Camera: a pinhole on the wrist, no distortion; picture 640 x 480 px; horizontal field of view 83.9 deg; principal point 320.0 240.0 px. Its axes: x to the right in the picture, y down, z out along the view. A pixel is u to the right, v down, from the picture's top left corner.
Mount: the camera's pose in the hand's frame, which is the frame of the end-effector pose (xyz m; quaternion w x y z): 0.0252 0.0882 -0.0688 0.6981 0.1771 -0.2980 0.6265
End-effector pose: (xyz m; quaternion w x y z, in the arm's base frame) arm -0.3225 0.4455 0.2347 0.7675 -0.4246 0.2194 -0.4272
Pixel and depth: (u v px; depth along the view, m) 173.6 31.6 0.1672
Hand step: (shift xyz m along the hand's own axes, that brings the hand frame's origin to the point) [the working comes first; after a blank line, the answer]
In the camera's frame: -0.0688 -0.0979 0.1672

0.0861 -0.0834 0.0267
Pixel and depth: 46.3 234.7 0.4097
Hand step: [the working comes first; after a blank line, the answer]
In the camera's frame: -0.3150 -0.0061 0.4097

-0.0601 -0.4093 0.0423
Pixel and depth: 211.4 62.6 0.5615
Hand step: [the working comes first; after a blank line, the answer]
In the camera's frame: -0.1713 -0.2798 0.5615

0.1840 -0.4346 0.2838
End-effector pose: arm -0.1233 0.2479 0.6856 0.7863 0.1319 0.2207 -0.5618
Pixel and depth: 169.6 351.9 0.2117
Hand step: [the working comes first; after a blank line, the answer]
In the camera's frame: -0.0894 0.0665 0.2117

-0.0845 -0.1018 0.0266
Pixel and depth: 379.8 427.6 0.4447
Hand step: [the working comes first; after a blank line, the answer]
In the camera's frame: 0.0747 0.2343 0.4447

-0.2881 -0.0947 0.2871
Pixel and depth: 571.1 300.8 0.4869
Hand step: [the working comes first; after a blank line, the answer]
In the camera's frame: 0.3434 0.0832 0.4869

-0.1380 0.0628 0.5097
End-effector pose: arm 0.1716 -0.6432 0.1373 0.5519 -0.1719 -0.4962 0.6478
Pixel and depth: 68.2 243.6 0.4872
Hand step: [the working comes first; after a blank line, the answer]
In the camera's frame: -0.3446 0.0049 0.4872

-0.0871 -0.4785 0.0809
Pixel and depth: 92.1 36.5 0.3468
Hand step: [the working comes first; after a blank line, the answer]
In the camera's frame: -0.2220 -0.1982 0.3468

0.1439 -0.3280 0.0780
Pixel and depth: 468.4 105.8 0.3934
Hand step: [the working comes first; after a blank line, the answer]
In the camera's frame: 0.1640 -0.1483 0.3934

0.1003 -0.0524 0.3534
